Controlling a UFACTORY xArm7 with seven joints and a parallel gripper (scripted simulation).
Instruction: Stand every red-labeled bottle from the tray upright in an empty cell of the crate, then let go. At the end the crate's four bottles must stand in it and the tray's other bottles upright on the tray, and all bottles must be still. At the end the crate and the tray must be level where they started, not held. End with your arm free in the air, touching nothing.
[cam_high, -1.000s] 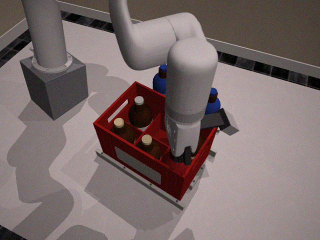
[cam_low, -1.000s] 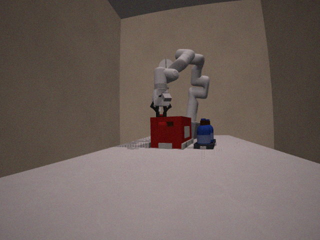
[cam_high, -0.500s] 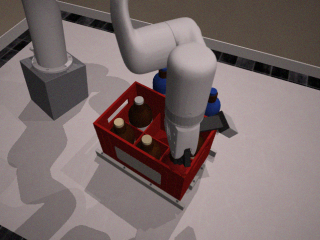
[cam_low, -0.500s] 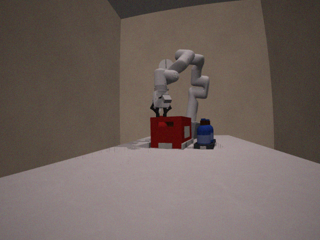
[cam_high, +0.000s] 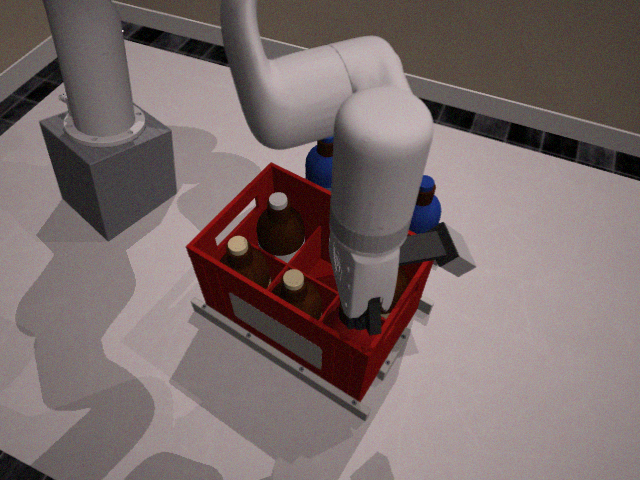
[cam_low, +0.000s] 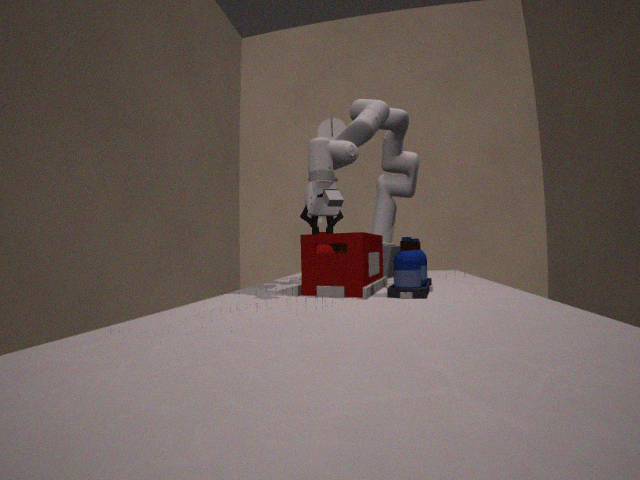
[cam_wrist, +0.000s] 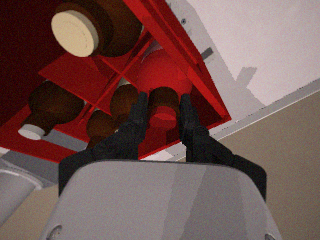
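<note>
The red-labeled bottle lies 70 mm below my hand. Also, from my hand: red crate: 90 mm below, 90 mm behind, 50 mm to the left; dark tray: 250 mm to the left, 170 mm below, 100 mm behind.
</note>
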